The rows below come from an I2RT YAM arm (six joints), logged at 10 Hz.
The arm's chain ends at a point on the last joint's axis. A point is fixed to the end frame.
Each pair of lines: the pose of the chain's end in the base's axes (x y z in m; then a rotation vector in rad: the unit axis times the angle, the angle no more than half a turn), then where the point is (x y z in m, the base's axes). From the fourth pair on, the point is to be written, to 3 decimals.
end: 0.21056, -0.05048, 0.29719, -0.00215, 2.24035, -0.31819
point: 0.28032 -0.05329 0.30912
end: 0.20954, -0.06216, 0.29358, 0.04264, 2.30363, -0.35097
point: 0.27968 -0.06838 0.30123
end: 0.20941, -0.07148, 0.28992, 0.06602, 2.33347, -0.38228
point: 0.27954 -0.07969 0.29549
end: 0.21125, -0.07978, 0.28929, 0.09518, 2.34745, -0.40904
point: 0.281 -0.090 0.294
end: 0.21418, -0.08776, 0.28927, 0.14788, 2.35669, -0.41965
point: 0.284 -0.101 0.293
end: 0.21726, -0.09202, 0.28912, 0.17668, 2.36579, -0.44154
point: 0.286 -0.107 0.293
